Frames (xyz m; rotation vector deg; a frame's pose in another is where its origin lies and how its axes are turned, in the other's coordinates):
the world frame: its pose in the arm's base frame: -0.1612 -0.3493 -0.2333 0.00 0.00 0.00
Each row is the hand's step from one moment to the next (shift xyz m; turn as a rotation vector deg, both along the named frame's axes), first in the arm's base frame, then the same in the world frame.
Working: the arm's base frame: its pose in the world frame: 0.1612 0.3493 0.2333 0.00 0.00 0.00

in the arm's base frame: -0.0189 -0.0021 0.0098 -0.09 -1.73 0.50
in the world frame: -0.0189 -0.0021 0.0098 -0.09 -1.73 0.50
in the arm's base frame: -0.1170 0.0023 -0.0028 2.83 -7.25 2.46
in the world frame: -0.1170 0.0023 -0.0028 2.83 -7.25 2.46
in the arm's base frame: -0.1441 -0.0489 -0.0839 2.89 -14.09 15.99
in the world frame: -0.1441 -0.0489 -0.0839 2.89 -14.09 15.99
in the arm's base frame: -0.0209 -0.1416 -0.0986 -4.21 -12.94 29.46
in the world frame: -0.0209 -0.1416 -0.0986 -4.21 -12.94 29.46
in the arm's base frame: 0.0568 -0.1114 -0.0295 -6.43 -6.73 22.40
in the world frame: 0.0568 -0.1114 -0.0295 -6.43 -6.73 22.40
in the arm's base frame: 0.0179 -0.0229 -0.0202 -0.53 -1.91 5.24
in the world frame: 0.0179 -0.0229 -0.0202 -0.53 -1.91 5.24
